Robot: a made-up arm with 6 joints. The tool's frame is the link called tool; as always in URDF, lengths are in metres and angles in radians. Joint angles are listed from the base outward. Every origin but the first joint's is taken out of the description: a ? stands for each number. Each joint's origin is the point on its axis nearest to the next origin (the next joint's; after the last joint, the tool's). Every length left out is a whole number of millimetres.
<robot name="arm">
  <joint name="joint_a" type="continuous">
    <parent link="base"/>
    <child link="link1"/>
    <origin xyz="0 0 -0.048"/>
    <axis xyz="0 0 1"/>
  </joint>
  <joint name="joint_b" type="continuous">
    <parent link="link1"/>
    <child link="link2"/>
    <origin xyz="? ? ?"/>
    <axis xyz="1 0 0"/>
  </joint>
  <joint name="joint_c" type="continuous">
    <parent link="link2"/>
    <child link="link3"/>
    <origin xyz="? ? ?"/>
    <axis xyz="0 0 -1"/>
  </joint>
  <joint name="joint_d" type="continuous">
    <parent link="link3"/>
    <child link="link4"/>
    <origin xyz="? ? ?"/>
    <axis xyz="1 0 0"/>
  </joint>
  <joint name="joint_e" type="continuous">
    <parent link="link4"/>
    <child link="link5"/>
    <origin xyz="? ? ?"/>
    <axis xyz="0 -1 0"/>
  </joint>
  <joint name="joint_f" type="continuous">
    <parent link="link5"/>
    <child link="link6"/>
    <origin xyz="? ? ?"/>
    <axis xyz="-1 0 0"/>
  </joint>
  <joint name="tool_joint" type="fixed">
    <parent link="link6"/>
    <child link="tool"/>
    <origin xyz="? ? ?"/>
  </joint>
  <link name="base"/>
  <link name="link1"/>
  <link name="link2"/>
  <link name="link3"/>
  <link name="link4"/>
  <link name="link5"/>
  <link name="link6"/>
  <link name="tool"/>
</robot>
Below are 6 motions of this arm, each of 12 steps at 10 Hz.
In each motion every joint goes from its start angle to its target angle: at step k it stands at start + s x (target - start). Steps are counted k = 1, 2, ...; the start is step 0. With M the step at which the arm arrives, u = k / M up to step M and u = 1 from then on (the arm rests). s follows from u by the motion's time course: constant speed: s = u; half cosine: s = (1 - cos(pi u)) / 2; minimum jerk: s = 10 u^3 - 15 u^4 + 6 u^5.
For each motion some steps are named. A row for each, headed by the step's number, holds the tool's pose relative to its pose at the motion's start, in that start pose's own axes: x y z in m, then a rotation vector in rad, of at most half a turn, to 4 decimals.
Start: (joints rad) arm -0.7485 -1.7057 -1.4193 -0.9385 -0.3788 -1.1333
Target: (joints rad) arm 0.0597 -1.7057 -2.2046 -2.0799 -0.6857 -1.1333
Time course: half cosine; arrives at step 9
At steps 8, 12:
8: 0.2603 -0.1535 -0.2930 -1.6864 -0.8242 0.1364
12: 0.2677 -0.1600 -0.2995 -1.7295 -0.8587 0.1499

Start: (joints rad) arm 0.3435 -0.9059 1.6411 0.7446 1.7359 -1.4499
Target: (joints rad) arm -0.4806 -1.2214 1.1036 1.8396 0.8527 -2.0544
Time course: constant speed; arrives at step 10
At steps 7, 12:
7: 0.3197 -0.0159 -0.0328 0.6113 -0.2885 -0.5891
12: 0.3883 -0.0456 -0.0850 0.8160 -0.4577 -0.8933

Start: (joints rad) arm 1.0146 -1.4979 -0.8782 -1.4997 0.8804 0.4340
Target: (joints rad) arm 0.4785 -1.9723 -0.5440 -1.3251 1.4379 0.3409
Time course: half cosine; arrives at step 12
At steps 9, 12:
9: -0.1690 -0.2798 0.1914 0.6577 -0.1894 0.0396
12: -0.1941 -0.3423 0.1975 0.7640 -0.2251 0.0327

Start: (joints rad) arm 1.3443 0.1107 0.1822 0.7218 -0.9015 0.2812
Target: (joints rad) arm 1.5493 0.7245 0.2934 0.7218 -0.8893 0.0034
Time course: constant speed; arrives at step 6
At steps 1, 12:
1: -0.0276 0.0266 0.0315 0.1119 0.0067 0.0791
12: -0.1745 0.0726 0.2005 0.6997 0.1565 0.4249

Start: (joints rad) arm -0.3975 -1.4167 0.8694 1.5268 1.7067 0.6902
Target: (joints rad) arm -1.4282 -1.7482 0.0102 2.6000 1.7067 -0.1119
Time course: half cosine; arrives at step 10
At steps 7, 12:
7: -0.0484 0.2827 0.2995 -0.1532 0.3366 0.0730
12: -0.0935 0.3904 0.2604 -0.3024 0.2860 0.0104

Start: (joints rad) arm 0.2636 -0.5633 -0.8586 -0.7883 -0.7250 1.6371
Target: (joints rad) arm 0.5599 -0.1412 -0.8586 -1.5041 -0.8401 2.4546
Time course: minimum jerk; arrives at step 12
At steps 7, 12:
7: 0.0117 -0.1107 -0.3154 -0.6859 0.3911 -0.0951
12: -0.0786 -0.1978 -0.4194 -0.9826 0.6301 -0.0336

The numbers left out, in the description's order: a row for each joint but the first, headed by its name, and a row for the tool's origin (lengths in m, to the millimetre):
joint_b: -0.439 0.096 0
joint_c: 0 -0.004 -0.194
joint_d: 0.091 -0.017 0
joint_e: 0 -0.052 -0.321
joint_f: -0.019 0 0.046
tool: 0 0.345 0.038

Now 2 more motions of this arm.
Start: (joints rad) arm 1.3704 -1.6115 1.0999 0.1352 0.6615 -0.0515
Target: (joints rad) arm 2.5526 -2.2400 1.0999 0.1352 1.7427 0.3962
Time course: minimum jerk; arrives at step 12
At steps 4, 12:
4: 0.0323 0.0480 -0.1336 0.0265 -0.4571 -0.1075
12: 0.4695 0.1590 -0.2816 -0.2242 -1.8789 -1.2757

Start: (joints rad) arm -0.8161 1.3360 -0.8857 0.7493 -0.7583 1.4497
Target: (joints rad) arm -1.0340 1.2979 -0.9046 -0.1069 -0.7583 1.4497
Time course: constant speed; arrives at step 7
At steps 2, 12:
2: 0.0213 -0.0437 -0.1773 -0.2234 0.1930 -0.0534
12: -0.0594 -0.2812 -0.5285 -0.7564 0.7001 -0.1993

